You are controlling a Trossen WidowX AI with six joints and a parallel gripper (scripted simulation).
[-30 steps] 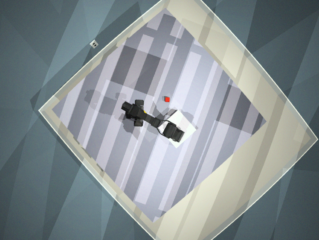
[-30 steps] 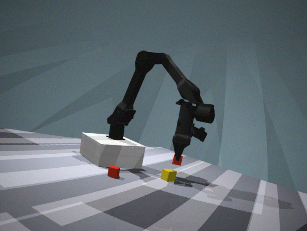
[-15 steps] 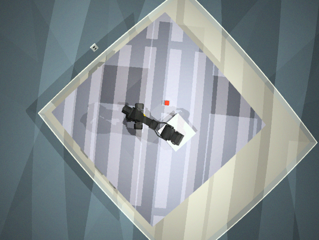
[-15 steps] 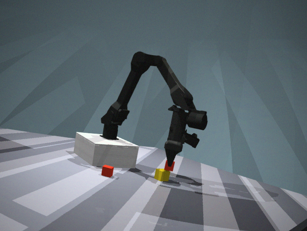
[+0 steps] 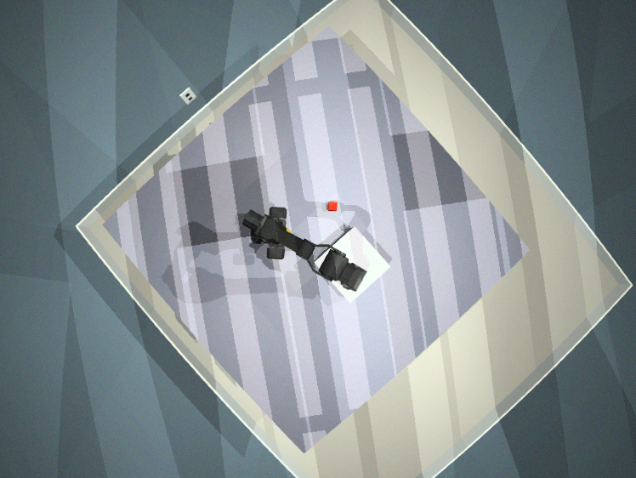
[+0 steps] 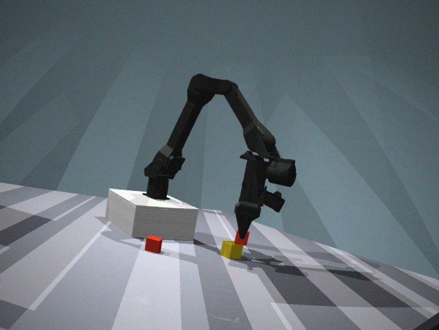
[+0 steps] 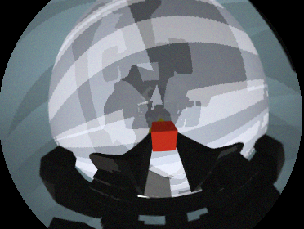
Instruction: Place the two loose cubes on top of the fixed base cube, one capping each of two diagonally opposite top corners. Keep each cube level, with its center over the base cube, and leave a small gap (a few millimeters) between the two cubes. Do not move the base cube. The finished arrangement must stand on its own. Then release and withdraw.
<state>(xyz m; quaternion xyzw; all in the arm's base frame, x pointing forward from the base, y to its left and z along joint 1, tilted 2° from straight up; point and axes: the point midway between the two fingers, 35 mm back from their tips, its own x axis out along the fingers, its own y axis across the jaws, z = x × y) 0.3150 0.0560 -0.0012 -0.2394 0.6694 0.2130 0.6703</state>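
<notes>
Right now my gripper tip is 40 mm above the yellow cube, 20 mm past it and 10 mm to the left of it.
</notes>
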